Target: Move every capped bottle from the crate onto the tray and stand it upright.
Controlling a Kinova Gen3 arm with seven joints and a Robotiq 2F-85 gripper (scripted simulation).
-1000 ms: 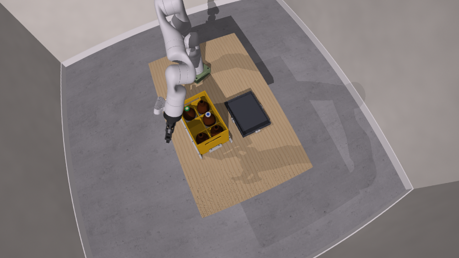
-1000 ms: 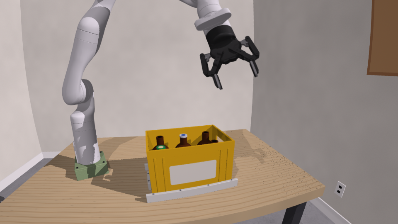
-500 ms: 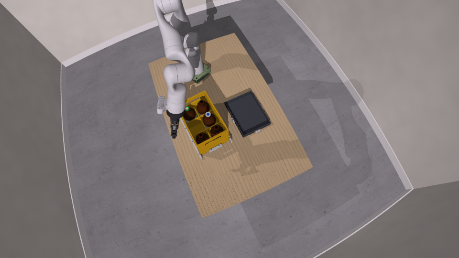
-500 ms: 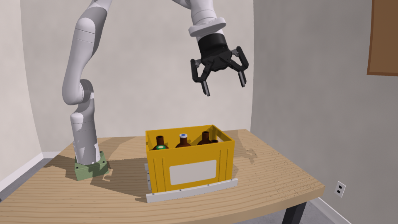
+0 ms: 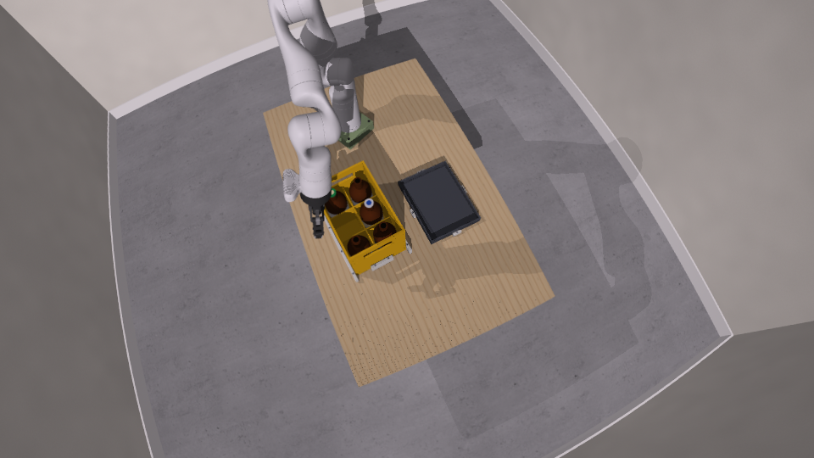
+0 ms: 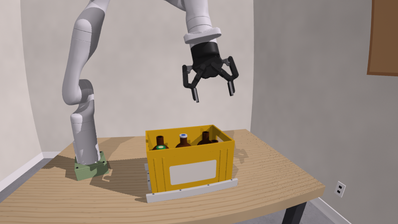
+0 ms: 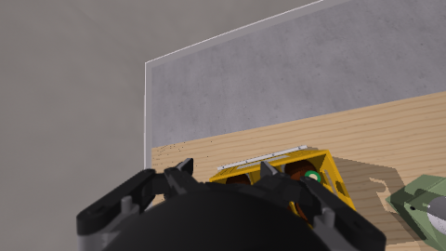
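My gripper is now 6 cm past the blue-capped brown bottle, 16 cm to the right of it and 23 cm above it. From my hand the other things lie so: yellow crate: 5 cm behind, 12 cm to the left, 24 cm below; then dark tray: 2 cm behind, 39 cm to the left, 31 cm below.
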